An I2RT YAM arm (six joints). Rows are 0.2 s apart.
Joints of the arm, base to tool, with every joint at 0 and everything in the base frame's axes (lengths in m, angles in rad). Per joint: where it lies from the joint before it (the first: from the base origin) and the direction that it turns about. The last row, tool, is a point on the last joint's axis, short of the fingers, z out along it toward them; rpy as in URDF.
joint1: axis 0 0 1 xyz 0 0 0.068
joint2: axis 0 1 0 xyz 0.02 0.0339 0.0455
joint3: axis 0 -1 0 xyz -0.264 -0.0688 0
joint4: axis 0 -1 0 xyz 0.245 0.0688 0.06
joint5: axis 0 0 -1 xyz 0.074 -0.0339 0.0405
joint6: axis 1 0 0 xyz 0.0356 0 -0.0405
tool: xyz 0 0 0 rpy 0 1.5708 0
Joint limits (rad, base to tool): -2.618..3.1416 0..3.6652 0..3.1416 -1.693..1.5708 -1.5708..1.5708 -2.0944..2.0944
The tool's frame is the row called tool.
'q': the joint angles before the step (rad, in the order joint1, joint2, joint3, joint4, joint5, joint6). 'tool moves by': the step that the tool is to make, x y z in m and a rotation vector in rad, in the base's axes. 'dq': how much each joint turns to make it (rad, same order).
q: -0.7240, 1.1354, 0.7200, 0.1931, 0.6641, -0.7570
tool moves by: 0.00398, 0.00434, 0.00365, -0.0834, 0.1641, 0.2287
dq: 0.0004, -0.0201, -0.0211, 0.0682, -0.1933, -0.2499
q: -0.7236, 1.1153, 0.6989, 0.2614, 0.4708, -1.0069
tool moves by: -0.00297, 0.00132, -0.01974, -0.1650, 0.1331, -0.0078
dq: -0.0004, 0.0208, -0.1217, 0.2631, 0.0275, -0.2376
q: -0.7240, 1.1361, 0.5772, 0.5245, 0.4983, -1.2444
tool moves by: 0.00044, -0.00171, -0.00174, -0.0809, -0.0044, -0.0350
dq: 0.0003, 0.0308, -0.0302, 0.1509, 0.0347, -0.0667
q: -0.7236, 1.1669, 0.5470, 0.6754, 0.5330, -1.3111
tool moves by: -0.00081, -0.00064, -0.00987, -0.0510, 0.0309, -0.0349
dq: -0.0004, 0.0369, -0.0434, 0.1283, 0.0297, -0.0717
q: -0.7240, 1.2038, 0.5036, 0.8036, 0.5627, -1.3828
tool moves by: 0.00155, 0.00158, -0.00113, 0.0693, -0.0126, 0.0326
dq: 0.0060, -0.0202, 0.0173, -0.1120, -0.0226, 0.0728
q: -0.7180, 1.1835, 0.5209, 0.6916, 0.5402, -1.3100
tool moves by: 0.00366, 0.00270, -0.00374, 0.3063, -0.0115, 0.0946
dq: 0.0023, -0.0370, 0.1016, -0.4496, -0.1222, 0.2530
